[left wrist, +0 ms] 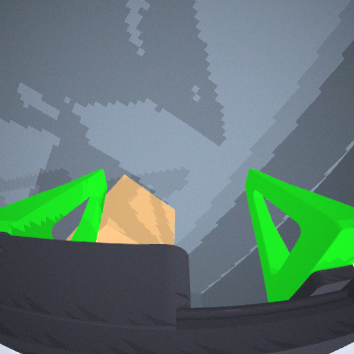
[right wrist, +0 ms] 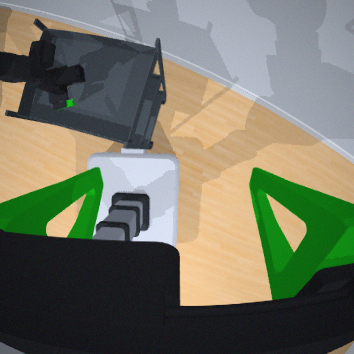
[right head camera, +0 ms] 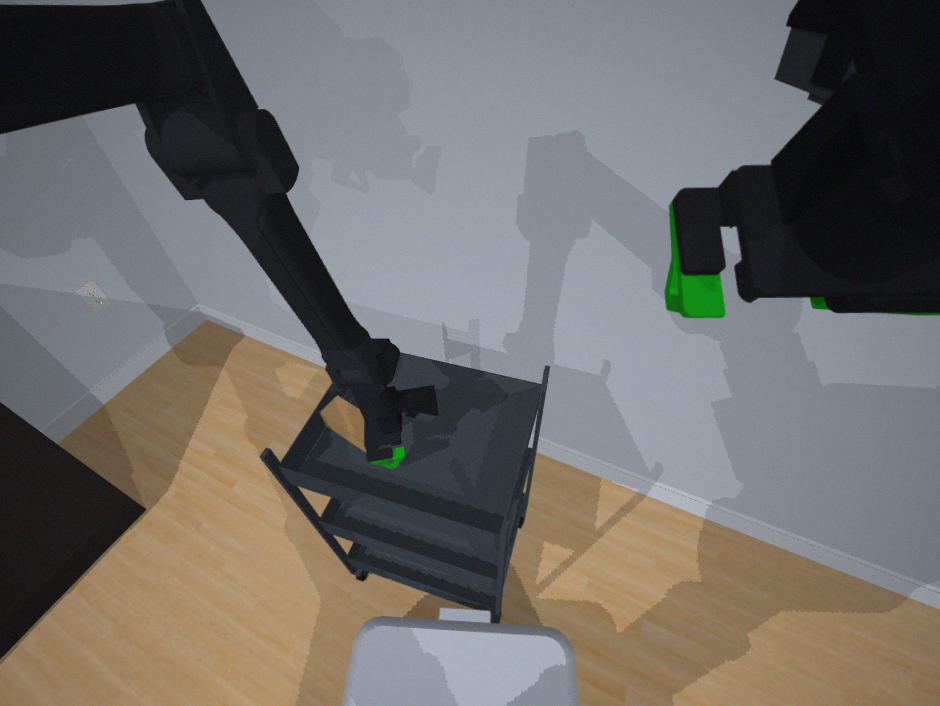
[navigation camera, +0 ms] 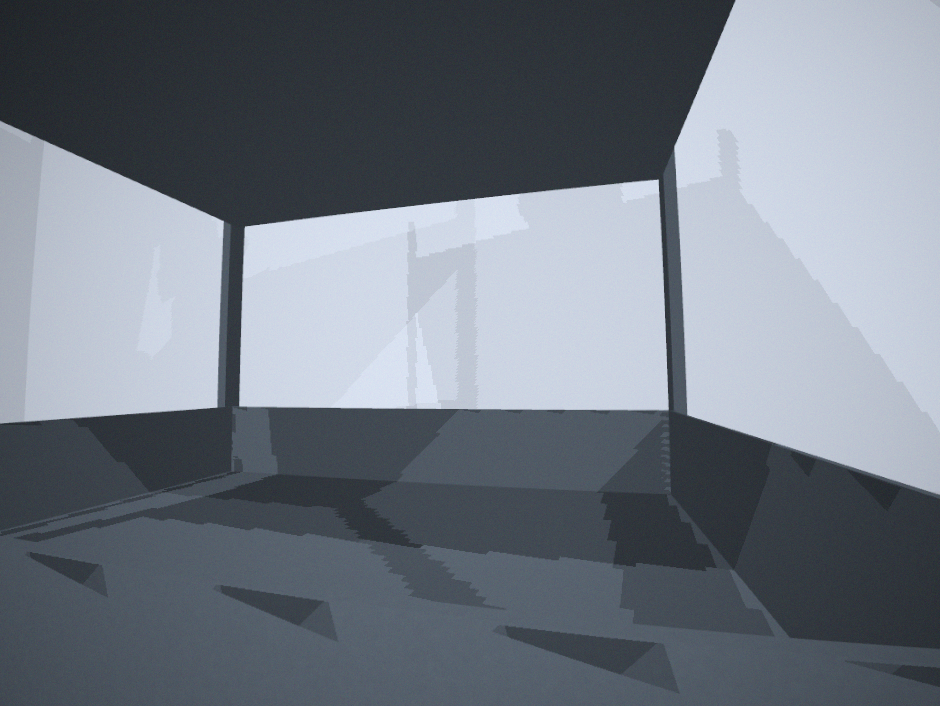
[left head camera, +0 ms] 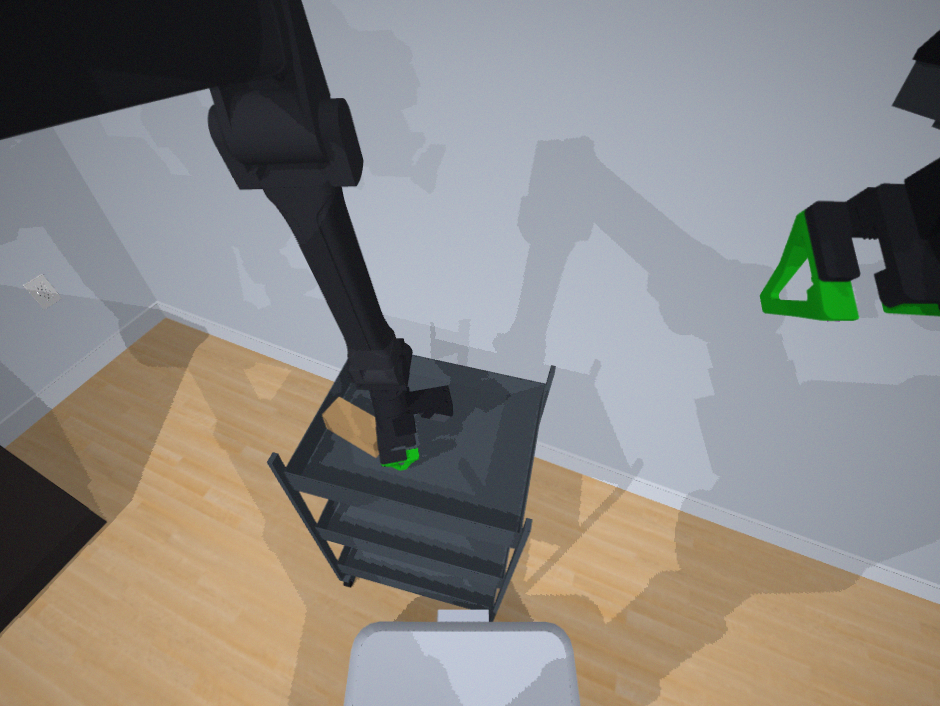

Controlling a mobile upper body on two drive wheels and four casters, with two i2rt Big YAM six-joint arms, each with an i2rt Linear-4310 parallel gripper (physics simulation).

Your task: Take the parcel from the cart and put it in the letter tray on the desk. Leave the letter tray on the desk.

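Frame: origin at the left arm's base, x ahead, y left, z up, level; centimetres.
Seen in the pictures: left gripper, fingertip midpoint: (left wrist: pixel 175 177) (right wrist: pixel 71 92) (right head camera: pixel 392 446) (left head camera: pixel 399 448); right gripper, fingertip midpoint: (right wrist: pixel 175 175) (right head camera: pixel 740 299) (left head camera: pixel 824 303).
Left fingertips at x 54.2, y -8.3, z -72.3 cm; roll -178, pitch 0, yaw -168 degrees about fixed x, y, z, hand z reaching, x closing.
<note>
A point is followed by its place in that frame.
The parcel (left head camera: pixel 351 425) {x 57.4, y 1.3, z -69.5 cm} (right head camera: pixel 343 421) {x 57.9, y 2.1, z -69.5 cm} (left wrist: pixel 145 215) {x 55.5, y -4.8, z -72.1 cm}, a plain tan box, is at the left side of the top shelf of the dark grey cart (left head camera: pixel 402 497) {x 45.1, y -9.5, z -74.7 cm} (right head camera: pixel 395 492) {x 45.6, y -10.0, z -74.7 cm} (right wrist: pixel 115 85) {x 56.9, y -23.8, z -74.7 cm}. My left gripper (left head camera: pixel 402 459) {x 54.2, y -8.3, z -72.3 cm} (right head camera: pixel 389 458) {x 54.2, y -8.3, z -72.3 cm} (left wrist: pixel 175 177) {x 54.2, y -8.3, z -72.3 cm} is open over that shelf, close to the parcel's right end. In the left wrist view the parcel's end shows beside the left-hand finger, and its lower part is hidden by the gripper body. My right gripper (left head camera: pixel 870 311) (right wrist: pixel 175 175) {x 33.1, y -45.2, z -13.9 cm} is open and empty, high to the right of the cart. The letter tray does not show.
A dark flat surface (left head camera: pixel 37 539) {x 49.9, y 92.5, z -118.7 cm} (right head camera: pixel 60 524) {x 47.4, y 93.5, z -113.6 cm} is at the left edge; I cannot tell if it is the desk. The robot's pale base (left head camera: pixel 459 661) {x 23.8, y -21.5, z -115.0 cm} (right head camera: pixel 459 661) {x 23.6, y -22.1, z -115.0 cm} (right wrist: pixel 165 200) {x 6.8, y -41.9, z -115.0 cm} is against the cart's near side. A wall stands behind the cart. Cart posts (navigation camera: pixel 231 319) {x 78.0, y 3.5, z -111.7 cm} frame the navigation view.
</note>
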